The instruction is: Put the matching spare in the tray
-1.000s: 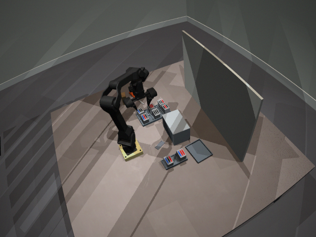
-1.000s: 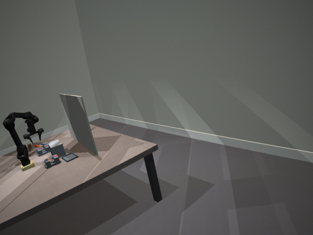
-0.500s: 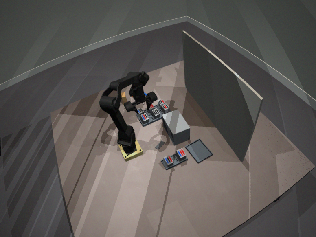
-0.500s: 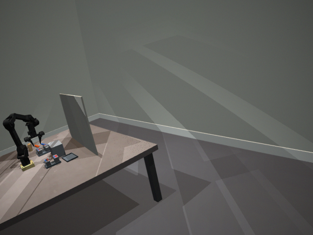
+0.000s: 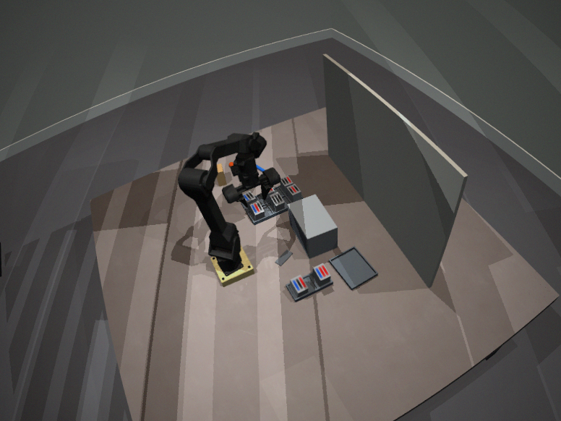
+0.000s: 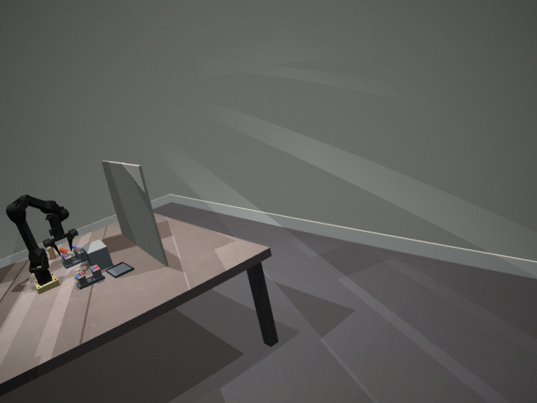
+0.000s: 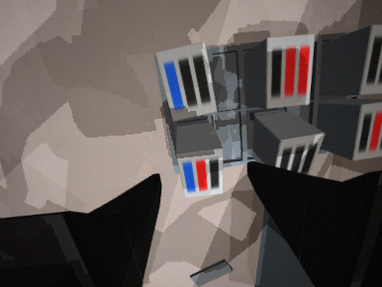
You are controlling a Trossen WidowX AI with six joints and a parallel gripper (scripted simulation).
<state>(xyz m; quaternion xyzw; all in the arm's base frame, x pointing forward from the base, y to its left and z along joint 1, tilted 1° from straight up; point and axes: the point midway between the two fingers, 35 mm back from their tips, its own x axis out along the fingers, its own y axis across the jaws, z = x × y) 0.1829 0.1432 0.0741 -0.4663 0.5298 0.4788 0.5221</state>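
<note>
Now: the grey spare 20 mm below my gripper tip and 10 mm to the right of it. Also, from my gripper tip: dark flat tray 370 mm to the right, 130 mm ahead, 70 mm below; tall grey panel 330 mm ahead, 230 mm to the right, 150 mm above; grey box 170 mm to the right, 100 mm ahead, 20 mm below.
</note>
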